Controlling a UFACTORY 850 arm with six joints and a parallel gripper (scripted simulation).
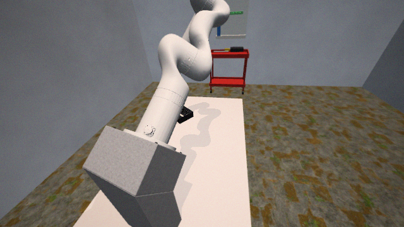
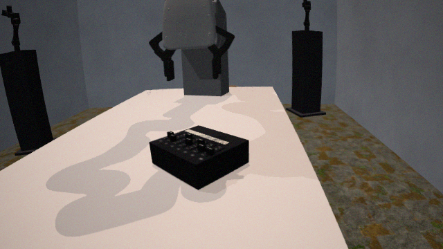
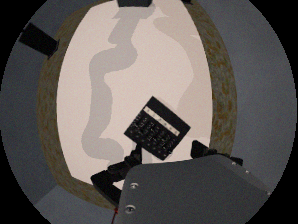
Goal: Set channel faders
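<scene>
Right now the fader cap is 130 mm below my hand, 50 mm to the right of it and 40 mm behind it.
</scene>
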